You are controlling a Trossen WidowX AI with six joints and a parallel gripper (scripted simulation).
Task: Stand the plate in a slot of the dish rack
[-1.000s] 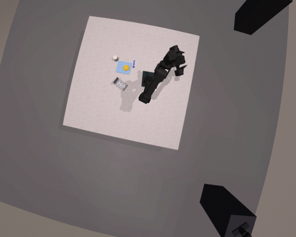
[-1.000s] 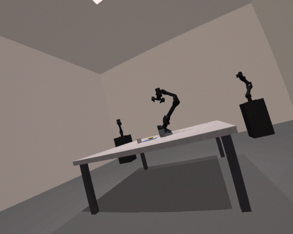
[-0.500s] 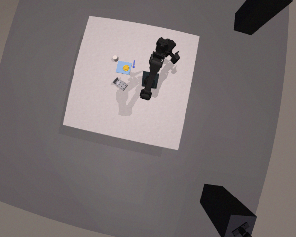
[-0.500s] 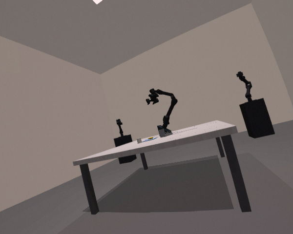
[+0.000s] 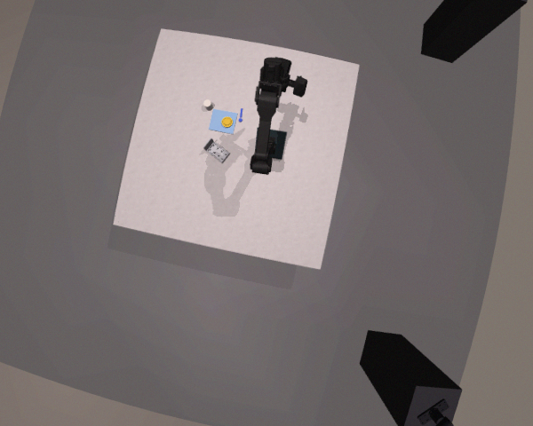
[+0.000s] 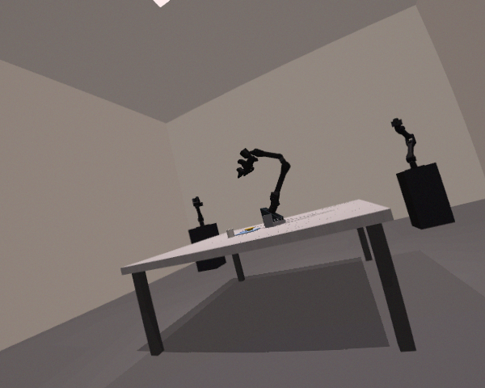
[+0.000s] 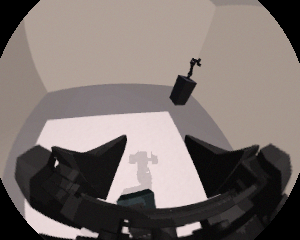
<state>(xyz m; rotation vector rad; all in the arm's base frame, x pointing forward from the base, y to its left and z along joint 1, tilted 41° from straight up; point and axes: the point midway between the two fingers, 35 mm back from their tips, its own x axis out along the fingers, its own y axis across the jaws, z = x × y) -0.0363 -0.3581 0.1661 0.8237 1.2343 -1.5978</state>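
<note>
Right now my gripper tip is 41 cm above the yellow plate, 33 cm short of it and 9 cm to the right of it. From my gripper tip the other things lie so: light blue mat: 43 cm below, 35 cm ahead, 8 cm to the left; dish rack: 41 cm below, 34 cm ahead, 27 cm to the left; blue utensil: 43 cm below, 25 cm ahead, 3 cm to the left.
</note>
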